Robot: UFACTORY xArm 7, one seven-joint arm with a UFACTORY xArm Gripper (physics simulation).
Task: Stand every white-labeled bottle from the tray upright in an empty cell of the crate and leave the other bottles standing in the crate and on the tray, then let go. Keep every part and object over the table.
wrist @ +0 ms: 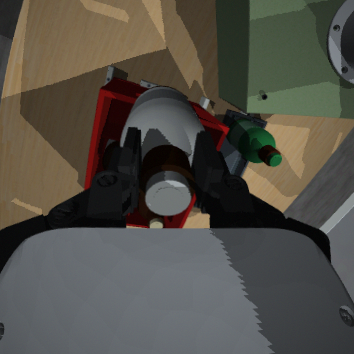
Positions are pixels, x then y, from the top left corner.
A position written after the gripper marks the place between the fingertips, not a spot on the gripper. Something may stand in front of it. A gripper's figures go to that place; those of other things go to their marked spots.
The gripper [167,148]: 13 cm from the lens. A green bottle [254,143] is 42 cm from the lens.
